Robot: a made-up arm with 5 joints.
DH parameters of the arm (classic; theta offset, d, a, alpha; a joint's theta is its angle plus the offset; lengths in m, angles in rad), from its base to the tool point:
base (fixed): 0 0 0.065 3.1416
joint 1: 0 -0.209 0.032 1.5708
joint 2: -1.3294 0 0.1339 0
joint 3: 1.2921 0 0.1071 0
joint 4: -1.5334 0.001 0 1.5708
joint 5: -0.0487 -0.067 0 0
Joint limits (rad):
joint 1: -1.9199..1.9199
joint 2: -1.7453..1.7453
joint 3: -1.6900..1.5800
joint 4: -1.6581..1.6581
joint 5: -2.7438..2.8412
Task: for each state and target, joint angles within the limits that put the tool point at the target. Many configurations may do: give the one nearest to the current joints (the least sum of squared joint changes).
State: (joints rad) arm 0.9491 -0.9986 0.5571 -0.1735 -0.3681
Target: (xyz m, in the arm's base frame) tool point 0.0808 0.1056 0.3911
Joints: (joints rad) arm 1.7100 -1.7398 0.2833 -0.3166 -0.3681
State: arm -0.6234 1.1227 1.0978 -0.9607 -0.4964
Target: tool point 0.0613 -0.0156 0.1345
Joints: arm -1.4004 1.7453 1.4456 -0.3790 -0.4964
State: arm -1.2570 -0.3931 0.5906 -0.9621 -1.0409
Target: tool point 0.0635 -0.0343 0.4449
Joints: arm -1.5562 -1.0780 0.1769 -1.1377 -1.0409
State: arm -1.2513 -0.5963 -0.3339 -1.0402 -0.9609
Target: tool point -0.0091 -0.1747 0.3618
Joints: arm -1.1749 -1.2915 -0.6240 -1.4245 -0.9609
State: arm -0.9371 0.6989 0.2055 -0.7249 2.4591
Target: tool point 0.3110 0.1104 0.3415
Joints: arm -0.4181 0.3663 -0.1847 -0.7845 2.4591
